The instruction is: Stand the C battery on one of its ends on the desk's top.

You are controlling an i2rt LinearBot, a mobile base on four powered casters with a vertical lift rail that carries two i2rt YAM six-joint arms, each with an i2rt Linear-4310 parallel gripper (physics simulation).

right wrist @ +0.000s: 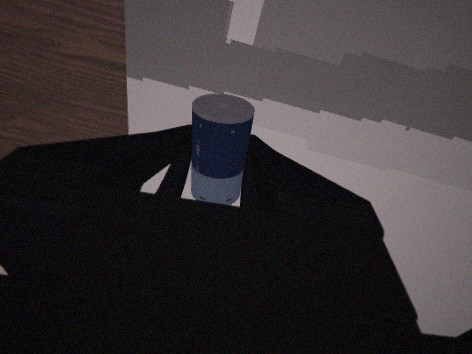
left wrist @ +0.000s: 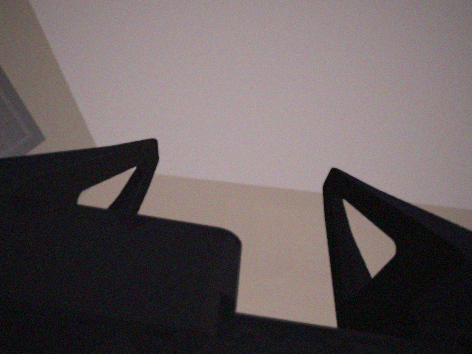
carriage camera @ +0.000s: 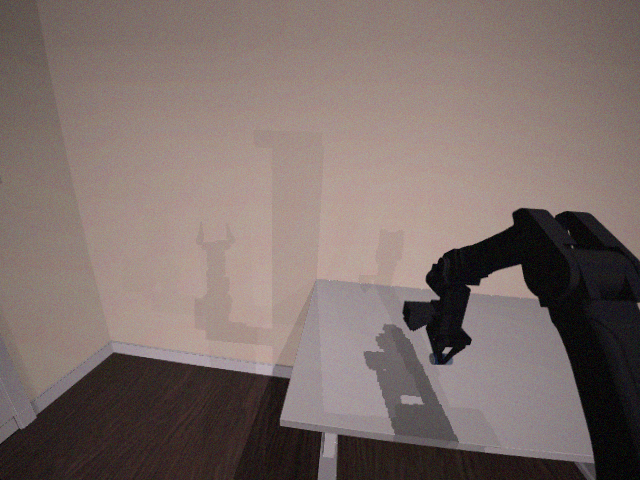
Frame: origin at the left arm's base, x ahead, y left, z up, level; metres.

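Seen in the pictures: left gripper, fingertip midpoint: (left wrist: 242, 163); right gripper, fingertip midpoint: (right wrist: 220, 142) (carriage camera: 439, 359).
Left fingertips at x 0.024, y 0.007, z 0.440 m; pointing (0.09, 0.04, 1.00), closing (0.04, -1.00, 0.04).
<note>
A point is followed by its place in that frame.
The C battery (carriage camera: 448, 359) (right wrist: 220, 152) @[z -0.013, x 0.422, y -0.632 m] is a cylinder, dark blue with a light blue band and a flat grey end. My right gripper (carriage camera: 442, 362) @[z -0.029, x 0.420, y -0.637 m] (right wrist: 220, 142) @[z -0.029, x 0.420, y -0.637 m] is shut on it across its sides. The battery is held above the white desk (carriage camera: 341, 372) @[z -0.162, x 0.491, y -0.406 m] (right wrist: 440, 225) @[z -0.162, x 0.705, y -0.775 m], with its long axis roughly level and neither end facing down. In the carriage view the fingers cover its middle. My left gripper (left wrist: 242, 163) @[z 0.440, x 0.024, y 0.007 m] is open and empty, pointing towards the wall, with its fingers wide apart.
The desk's far edge lies near the beige wall (carriage camera: 180, 180) @[z 0.305, x 1.168, y 0.428 m]. Dark wooden floor (carriage camera: 180, 413) @[z -0.882, x 0.830, y 0.378 m] (right wrist: 60, 75) @[z -0.882, x -0.316, y -1.001 m] lies beside the desk. Shadows of the arms fall on the desk and the wall. A grey panel (left wrist: 15, 120) @[z 1.152, x 0.572, y 1.106 m] shows at the left of the left wrist view.
</note>
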